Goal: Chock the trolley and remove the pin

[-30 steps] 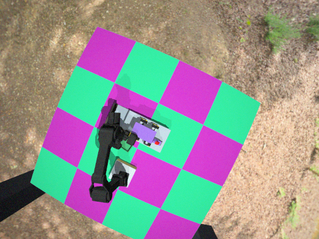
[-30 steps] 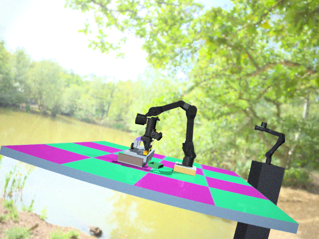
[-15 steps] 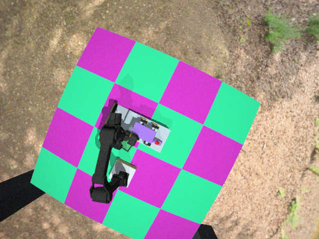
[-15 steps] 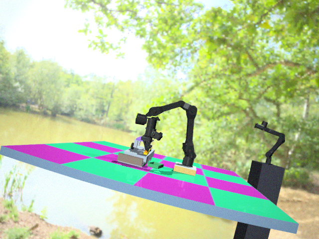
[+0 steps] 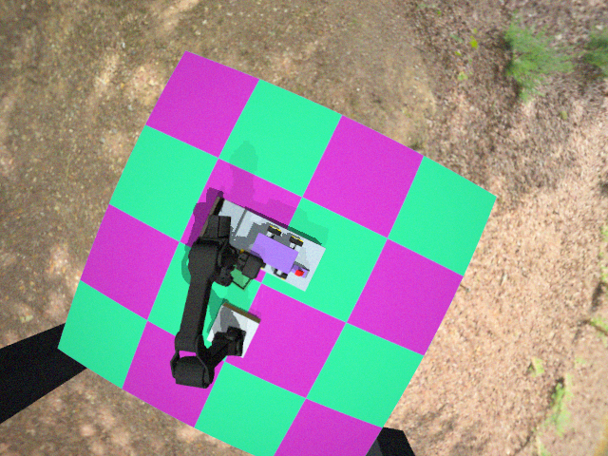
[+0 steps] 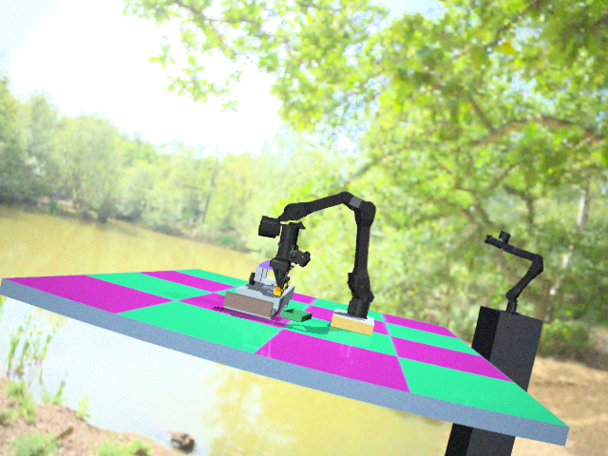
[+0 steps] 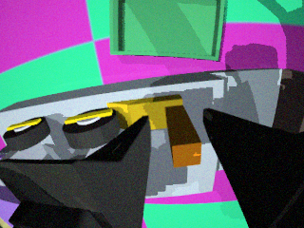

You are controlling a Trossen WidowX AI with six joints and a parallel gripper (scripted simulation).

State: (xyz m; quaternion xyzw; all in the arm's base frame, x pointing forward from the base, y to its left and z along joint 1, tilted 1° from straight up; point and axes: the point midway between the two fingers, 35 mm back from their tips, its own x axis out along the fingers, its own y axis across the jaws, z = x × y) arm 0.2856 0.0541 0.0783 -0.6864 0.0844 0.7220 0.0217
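Now: gripper tip 20 mm to the left of the yellow chock and 10 mm above it. From my gripper tip the other things lie so: grey ramp: 110 mm to the right, 50 mm below, 40 mm ahead; then green tray: 100 mm below, 70 mm behind, 10 mm to the left; then purple-topped trolley: 110 mm to the right, 40 mm ahead, 20 mm above.
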